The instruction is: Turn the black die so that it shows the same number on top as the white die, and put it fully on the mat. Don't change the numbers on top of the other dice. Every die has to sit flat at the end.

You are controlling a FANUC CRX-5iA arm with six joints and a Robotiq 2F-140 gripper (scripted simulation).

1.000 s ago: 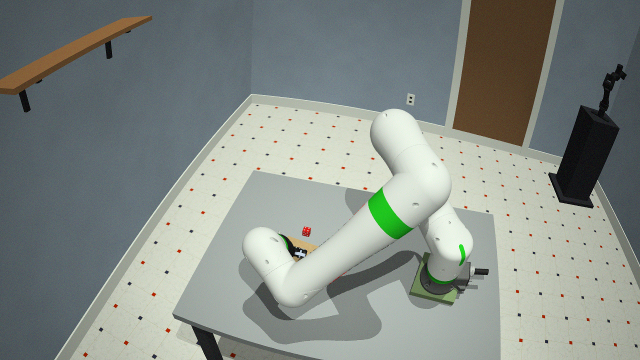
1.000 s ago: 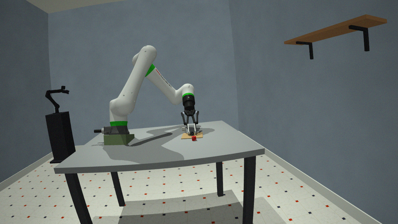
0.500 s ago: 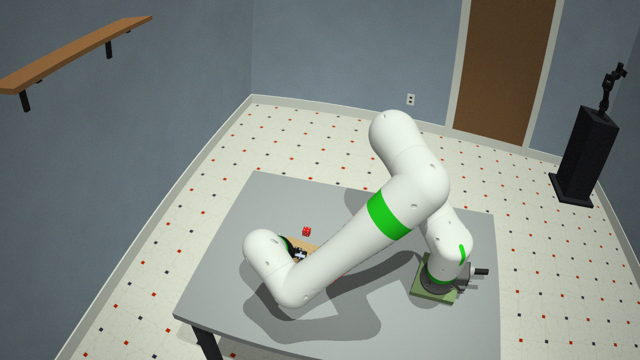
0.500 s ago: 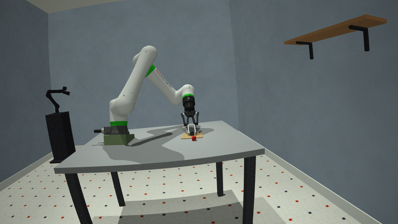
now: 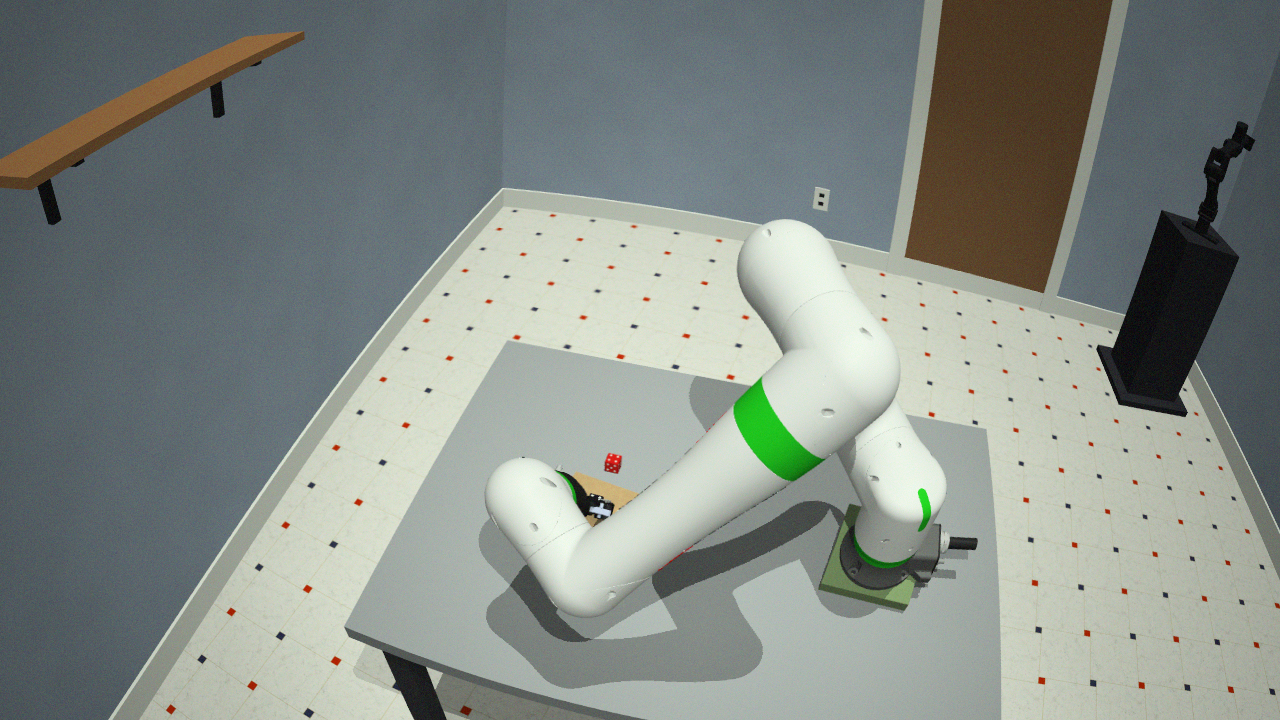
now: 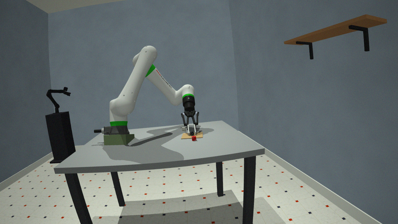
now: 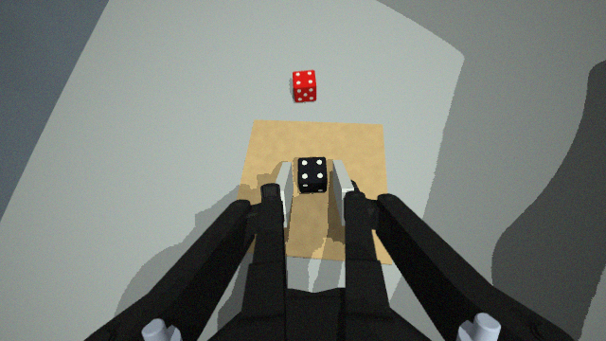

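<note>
My hand is 20 mm to the left of the black die and 20 mm above it. Also, from my hand: white die: 150 mm to the left, 40 mm behind, 30 mm below; then tan mat: 40 mm below, 20 mm to the right; then red die: 140 mm to the right, 30 mm below, 10 mm behind.
</note>
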